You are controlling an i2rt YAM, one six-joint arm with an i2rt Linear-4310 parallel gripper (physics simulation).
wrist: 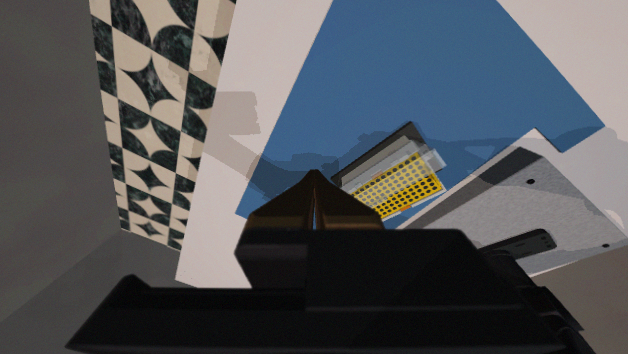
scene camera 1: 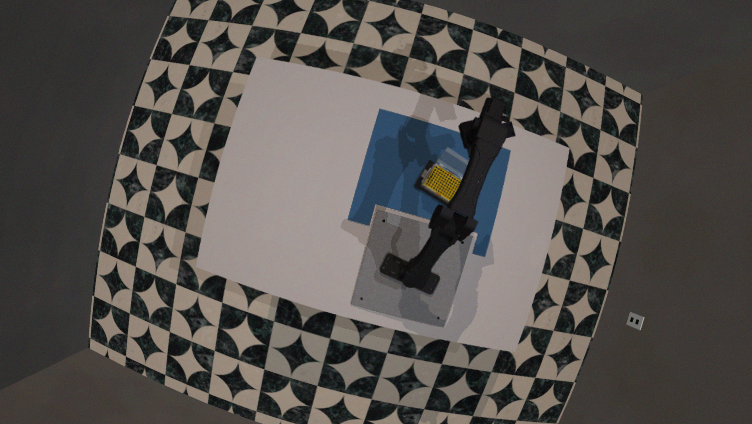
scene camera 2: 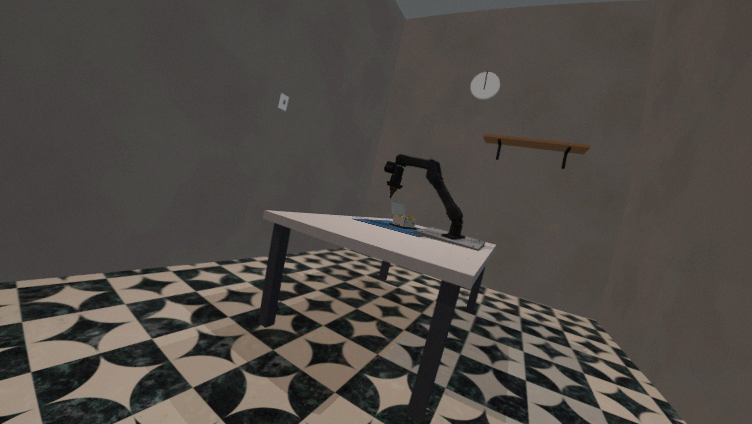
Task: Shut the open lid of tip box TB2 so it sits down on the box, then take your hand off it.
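Pixels of known places: gripper, fingertip midpoint: (wrist: 314, 176) (scene camera 1: 467, 140) (scene camera 2: 390, 198); arm's base at its link origin: (wrist: 488, 254) (scene camera 1: 410, 274) (scene camera 2: 453, 236).
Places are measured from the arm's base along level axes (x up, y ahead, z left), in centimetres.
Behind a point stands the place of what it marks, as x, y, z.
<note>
The tip box with its yellow rack (scene camera 1: 442, 183) {3.8, 31.6, 3.6} (scene camera 2: 404, 221) (wrist: 409, 197) {3.9, 29.2, 1.8} stands in a dark holder on the blue mat (scene camera 1: 363, 202) {-1.9, 15.1, 24.3} (wrist: 425, 65) {-1.9, 40.8, -10.5}. No TB2 label is readable. Its clear lid (scene camera 1: 451, 159) {8.1, 39.3, 4.8} (scene camera 2: 398, 208) {8.5, 39.1, 1.4} (wrist: 436, 158) {12.4, 39.4, -3.5} is open and stands steeply up from one long side of the box. My gripper (scene camera 2: 391, 196) {13.9, 45.7, 3.5} (wrist: 314, 176) {13.9, 45.7, 3.5} is shut, with its brown fingertips together and nothing between them. In the second scene view it hangs a little above the lid's top edge, apart from it. In the first scene view the arm hides the fingertips and part of the box's right side.
The arm's grey base plate (scene camera 1: 365, 268) {-0.8, -4.6, 14.3} (wrist: 505, 200) {1.0, 15.1, -7.9} lies beside the mat, close to the box. The white table (scene camera 1: 289, 158) {-2.2, 18.0, 54.2} (scene camera 2: 342, 226) {-2.2, 23.6, 63.9} carries them all. A wall shelf (scene camera 2: 537, 143) and a clock (scene camera 2: 485, 85) are on the far wall, well away from the arm.
</note>
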